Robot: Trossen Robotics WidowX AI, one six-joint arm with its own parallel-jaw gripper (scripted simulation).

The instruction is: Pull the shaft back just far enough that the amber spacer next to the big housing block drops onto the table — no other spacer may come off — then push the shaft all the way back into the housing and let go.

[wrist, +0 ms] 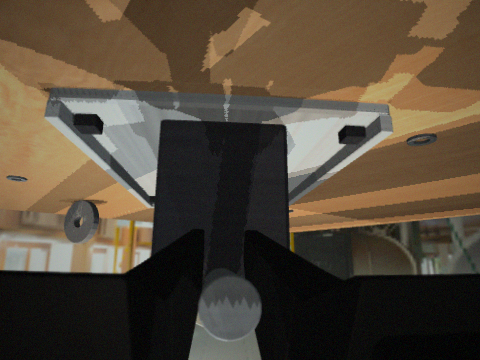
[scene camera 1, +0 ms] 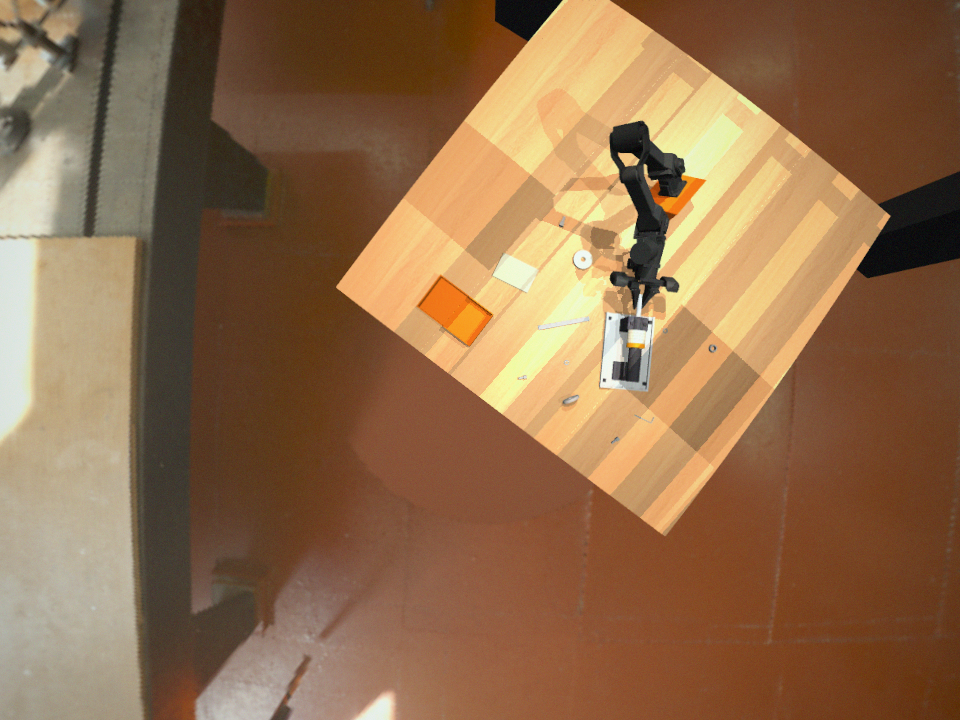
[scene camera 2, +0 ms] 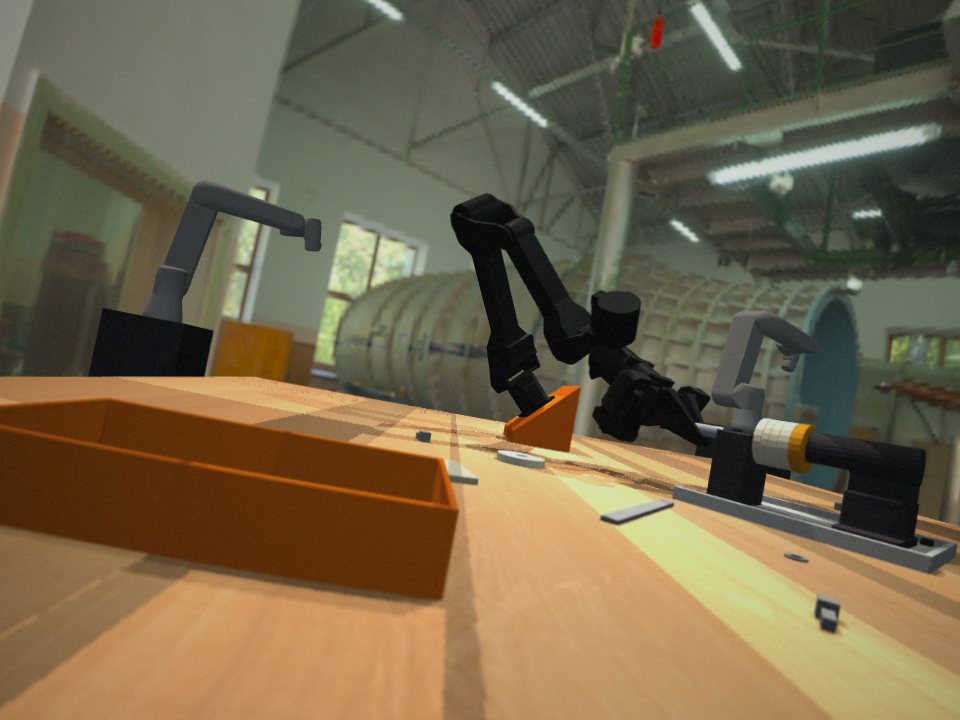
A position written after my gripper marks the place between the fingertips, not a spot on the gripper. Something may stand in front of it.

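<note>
In scene camera 2 there's my gripper (scene camera 2: 705,444), along with an amber spacer (scene camera 2: 798,440), a black housing block (scene camera 2: 878,519), a grey strip (scene camera 2: 618,517) and an orange tray (scene camera 2: 105,471). The wrist view gives me a grey shaft (wrist: 230,307) and my gripper (wrist: 224,242) again, but the grey strip is out of frame in the wrist view. There's a pale card as well, and that's out of frame in the wrist view too. Scene camera 1 does show the pale card (scene camera 1: 510,270), and it's also got the orange tray (scene camera 1: 448,305) and my gripper (scene camera 1: 637,309).
</note>
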